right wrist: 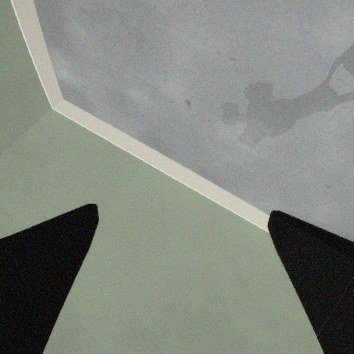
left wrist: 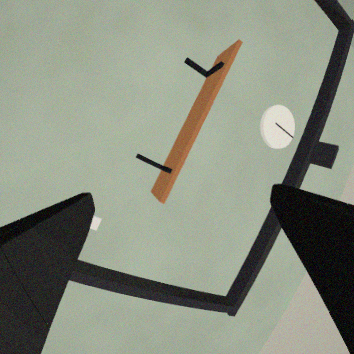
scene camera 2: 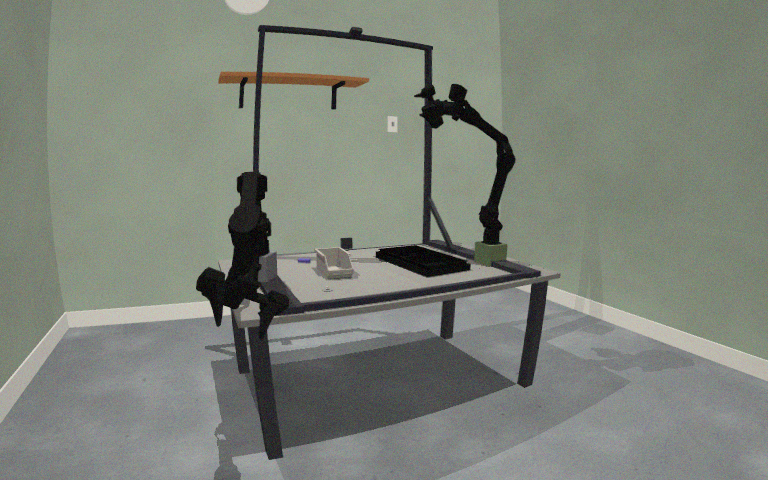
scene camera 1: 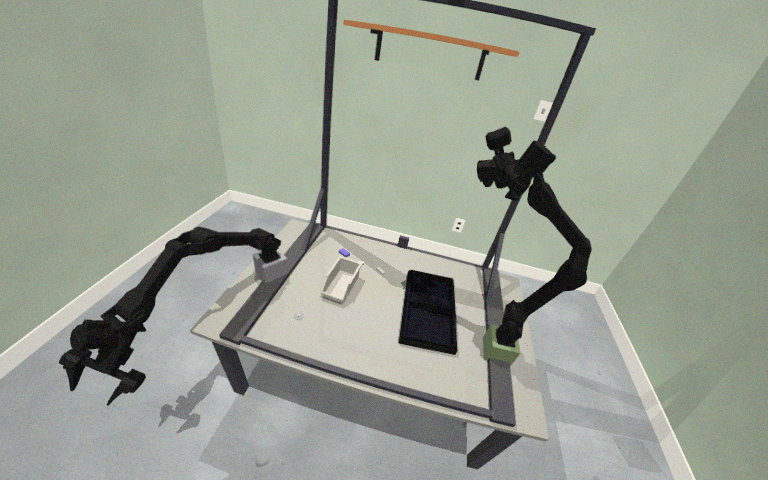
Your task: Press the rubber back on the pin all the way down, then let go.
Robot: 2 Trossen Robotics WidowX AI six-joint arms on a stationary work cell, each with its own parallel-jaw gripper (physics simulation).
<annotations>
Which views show the right gripper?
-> The right wrist view, scene camera 2 and scene camera 1 only.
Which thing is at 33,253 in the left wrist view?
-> The left gripper.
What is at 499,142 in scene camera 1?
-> The left gripper.
</annotations>
